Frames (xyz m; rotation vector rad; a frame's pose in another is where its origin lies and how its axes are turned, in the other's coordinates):
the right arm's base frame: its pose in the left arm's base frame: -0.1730 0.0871 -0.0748 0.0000 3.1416 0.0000
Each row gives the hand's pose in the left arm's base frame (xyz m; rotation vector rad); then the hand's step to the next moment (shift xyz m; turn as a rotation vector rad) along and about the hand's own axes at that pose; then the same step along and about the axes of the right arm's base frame.
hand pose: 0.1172 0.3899 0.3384 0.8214 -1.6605 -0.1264
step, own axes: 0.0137 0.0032 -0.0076 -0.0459 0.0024 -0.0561
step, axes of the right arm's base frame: -0.0050 -0.0028 -0.0149 -0.0507 0.0475 0.0209
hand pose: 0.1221 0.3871 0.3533 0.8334 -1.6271 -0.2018
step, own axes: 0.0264 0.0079 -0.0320 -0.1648 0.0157 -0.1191
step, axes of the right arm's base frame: -0.0260 -0.0004 -0.0333 -0.1037 0.1498 0.0916
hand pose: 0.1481 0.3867 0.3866 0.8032 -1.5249 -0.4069
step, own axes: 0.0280 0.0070 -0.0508 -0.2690 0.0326 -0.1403
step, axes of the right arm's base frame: -0.0489 -0.0041 -0.0318 -0.1151 0.2381 0.1522
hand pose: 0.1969 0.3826 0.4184 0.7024 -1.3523 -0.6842
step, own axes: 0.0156 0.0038 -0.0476 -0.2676 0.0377 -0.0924
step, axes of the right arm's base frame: -0.0490 -0.0073 -0.0085 -0.0678 0.2376 0.1432
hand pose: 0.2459 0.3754 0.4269 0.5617 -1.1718 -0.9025
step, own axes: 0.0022 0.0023 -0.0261 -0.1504 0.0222 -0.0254
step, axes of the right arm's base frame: -0.0256 -0.0025 0.0053 -0.0133 0.1360 0.0713
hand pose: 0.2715 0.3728 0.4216 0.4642 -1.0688 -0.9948
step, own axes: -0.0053 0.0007 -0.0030 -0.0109 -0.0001 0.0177
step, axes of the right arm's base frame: -0.0023 0.0045 0.0035 0.0171 0.0116 -0.0022
